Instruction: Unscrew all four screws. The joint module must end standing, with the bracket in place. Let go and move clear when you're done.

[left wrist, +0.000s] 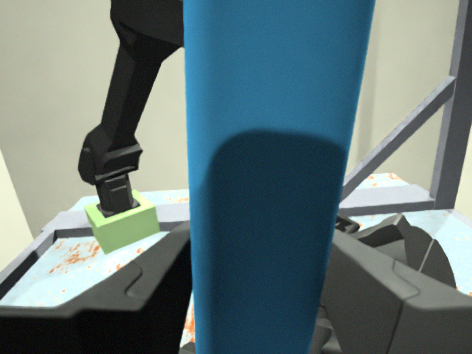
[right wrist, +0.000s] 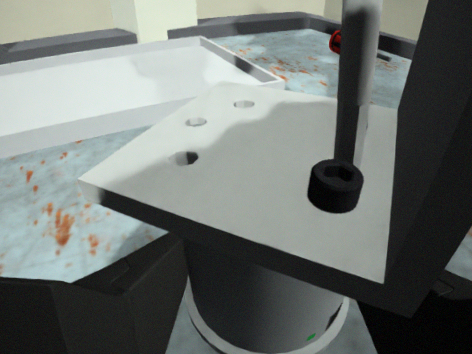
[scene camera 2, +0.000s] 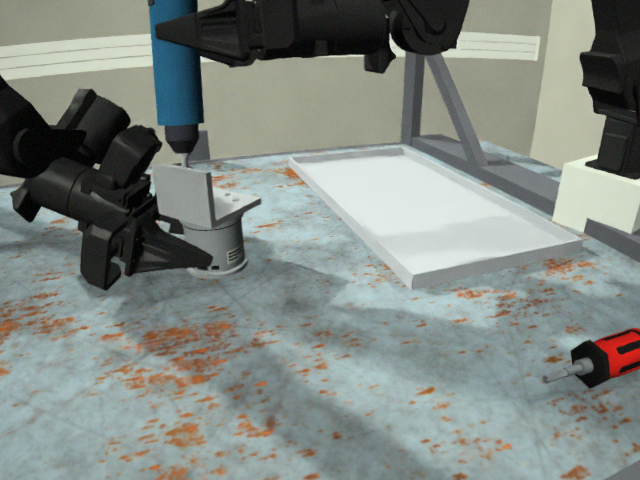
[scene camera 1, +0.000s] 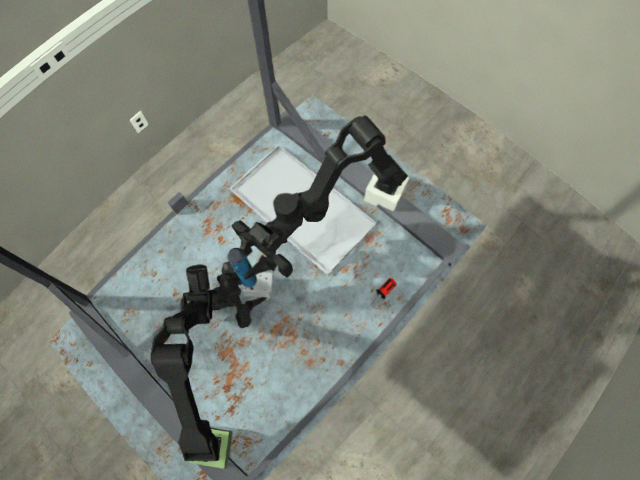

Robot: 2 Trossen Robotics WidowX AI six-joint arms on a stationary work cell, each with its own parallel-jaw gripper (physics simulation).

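Frame: origin at the left arm's base, x right, y down, z ahead, level; metres.
Where they show: left gripper, between the fingertips: (left wrist: 253, 232) (scene camera 2: 155, 34) (scene camera 1: 238, 272); right gripper, between the fingertips: (scene camera 2: 222, 247) (scene camera 1: 264, 287); left arm's base, origin of its link: (scene camera 2: 619, 168) (scene camera 1: 387, 183); right arm's base, origin of its link: (left wrist: 118, 206) (scene camera 1: 208, 447).
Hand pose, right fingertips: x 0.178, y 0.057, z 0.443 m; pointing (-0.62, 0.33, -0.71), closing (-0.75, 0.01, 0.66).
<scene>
Things, the pixels of their top centre, and the offset from my right fingertips.
- blue screwdriver, centre of its top: (scene camera 1: 237, 258) dx +0.017, dy -0.287, dz +0.021 m
- grey joint module, centre of its top: (right wrist: 277, 146) (scene camera 2: 210, 205) dx +0.005, dy -0.045, dz +0.006 m
- black screw, centre of its top: (right wrist: 337, 172) dx +0.013, dy -0.053, dz +0.029 m
- driver's bit, centre of its top: (right wrist: 359, 97) dx +0.007, dy -0.065, dz +0.027 m
- white tray, centre of its top: (right wrist: 33, 84) (scene camera 2: 406, 188) (scene camera 1: 301, 204) dx +0.034, dy +0.003, dz -0.282 m
- red-handled driver, centre of its top: (scene camera 2: 602, 345) (right wrist: 363, 37) (scene camera 1: 382, 291) dx -0.307, dy -0.010, dz -0.148 m
The blue screwdriver (scene camera 1: 241, 269) (scene camera 2: 178, 87) (left wrist: 270, 100) stands nearly upright in my left gripper (scene camera 1: 245, 264) (scene camera 2: 173, 29) (left wrist: 253, 232), which is shut on it. The grey joint module (scene camera 2: 219, 245) (right wrist: 265, 285) stands upright, with the L-shaped bracket (scene camera 1: 264, 281) (scene camera 2: 180, 193) (right wrist: 250, 150) on top. My right gripper (scene camera 1: 253, 290) (scene camera 2: 204, 243) (right wrist: 267, 239) is shut on the module, low on its body. In the right wrist view, one black screw (right wrist: 335, 187) is on the bracket plate; its socket shows open. The driver's bit (right wrist: 350, 115) comes down behind its head, tip hidden. Three holes show without screws.
The white tray (scene camera 1: 330, 248) (scene camera 2: 496, 271) (right wrist: 75, 122) lies beside the module. A red-handled driver (scene camera 1: 387, 287) (scene camera 2: 617, 353) (right wrist: 336, 42) lies on the table away from both arms. The bracket's upright wall stands close beside the bit.
</scene>
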